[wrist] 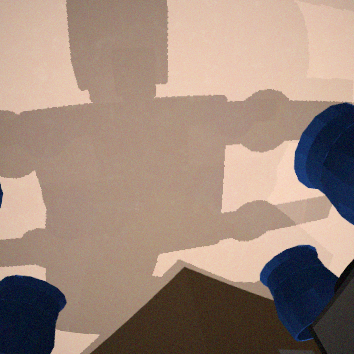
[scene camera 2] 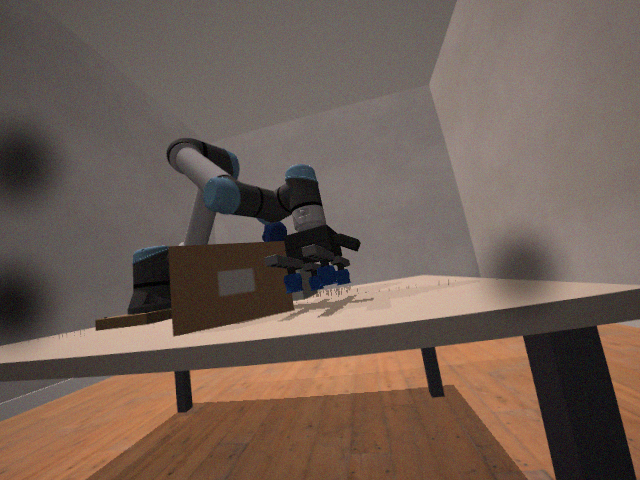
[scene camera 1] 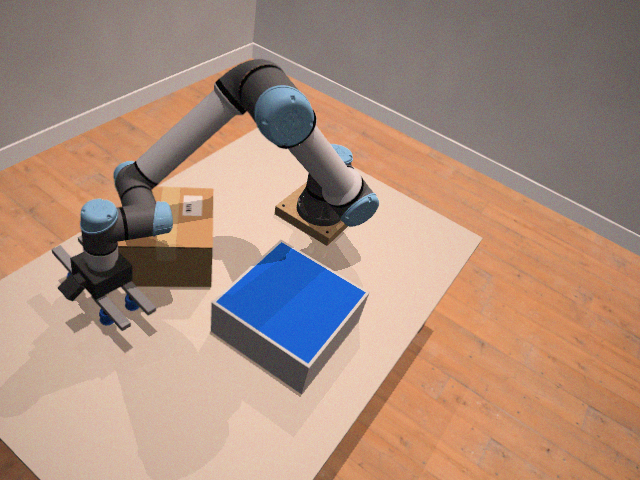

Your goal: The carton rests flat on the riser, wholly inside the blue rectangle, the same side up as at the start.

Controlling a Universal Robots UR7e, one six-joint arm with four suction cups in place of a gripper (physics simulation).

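Observation:
The brown carton [scene camera 1: 178,266] [scene camera 2: 196,294] stands flat on the table, left of the riser in scene view 1, with a white label on its top and another on a side. A dark corner of the carton [wrist: 190,320] shows low in the wrist view. The grey riser [scene camera 1: 253,338] carries the blue rectangle [scene camera 1: 294,304] on its top; no carton is on it. The riser does not show in scene view 2. My gripper [scene camera 1: 103,289] [scene camera 2: 317,277] is open, its blue cups hanging free, low over the table beside the carton. In the wrist view, a suction cup [wrist: 300,287] overlaps the carton's corner.
The arm's wooden base plate [scene camera 1: 310,227] [scene camera 2: 121,321] is bolted behind the riser. The arm passes above the carton. The table's edge [scene camera 1: 372,397] [scene camera 2: 361,338] runs beyond the riser. A dark blue shape [scene camera 2: 274,231], not clear what, shows above the carton.

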